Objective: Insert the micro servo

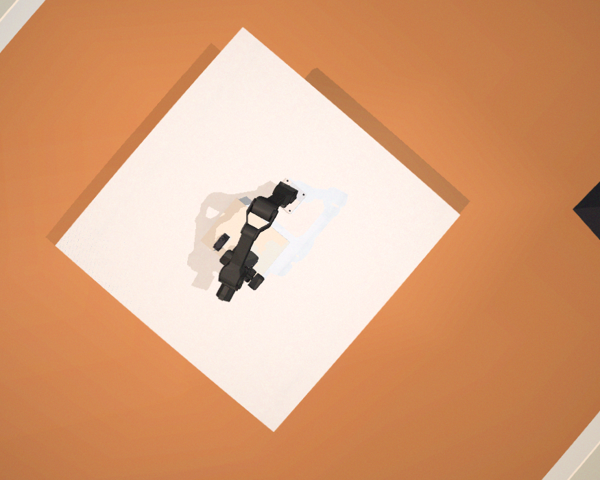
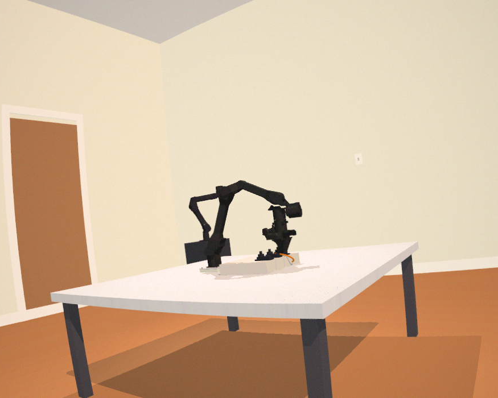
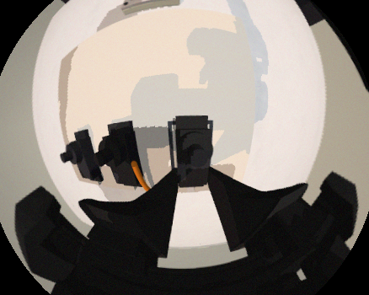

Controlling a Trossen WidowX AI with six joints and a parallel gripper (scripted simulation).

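Now: the cream deck 110 mm behind my gripper tip, 90 mm to the right of it and 30 mm below it.
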